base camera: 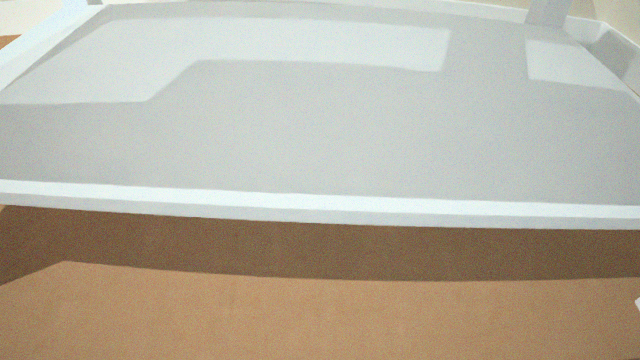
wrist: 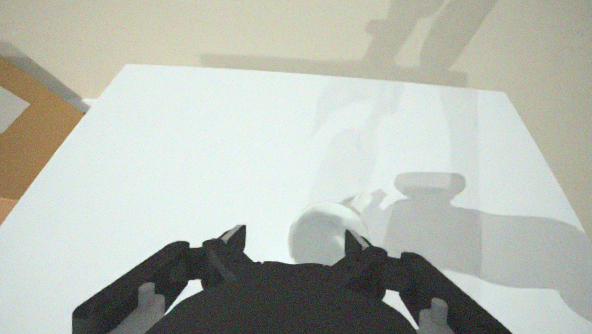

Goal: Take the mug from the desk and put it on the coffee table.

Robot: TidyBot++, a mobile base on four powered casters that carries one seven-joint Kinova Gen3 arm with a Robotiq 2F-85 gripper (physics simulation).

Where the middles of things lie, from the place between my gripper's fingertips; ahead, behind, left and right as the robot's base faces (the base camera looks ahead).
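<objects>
My hand is 60 mm above the white mug (wrist: pixel 317 235), 40 mm to the left of it and 10 mm short of it.
</objects>
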